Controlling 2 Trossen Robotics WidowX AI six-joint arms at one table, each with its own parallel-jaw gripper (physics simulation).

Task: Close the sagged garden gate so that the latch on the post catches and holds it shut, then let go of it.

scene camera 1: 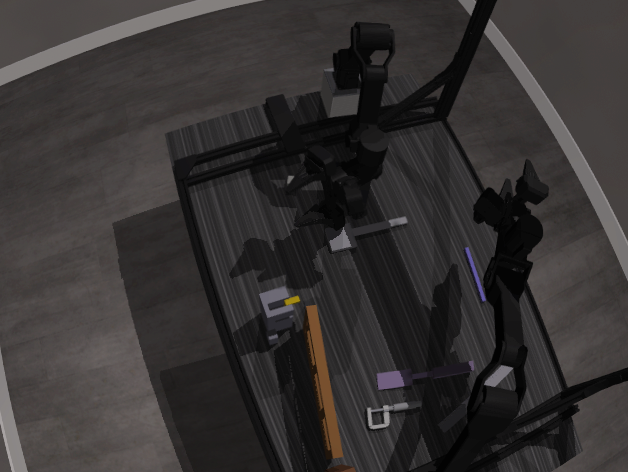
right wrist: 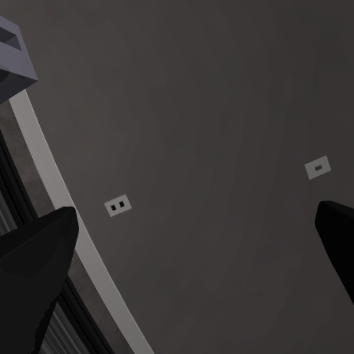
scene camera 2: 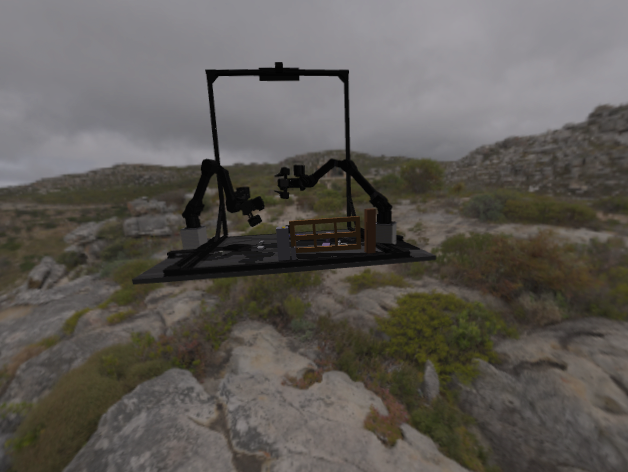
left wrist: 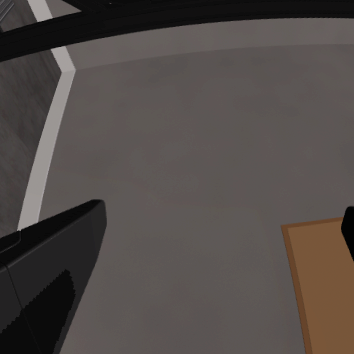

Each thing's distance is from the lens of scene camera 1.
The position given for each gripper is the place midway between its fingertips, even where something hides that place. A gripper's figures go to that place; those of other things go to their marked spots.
left gripper (scene camera 1: pixel 518 169): 109 cm
grey block with handle (scene camera 1: pixel 343 239): 126 cm
grey latch post (scene camera 1: pixel 276 316): 107 cm
The marked spots on the grey latch post and the grey block with handle are 29 cm apart.
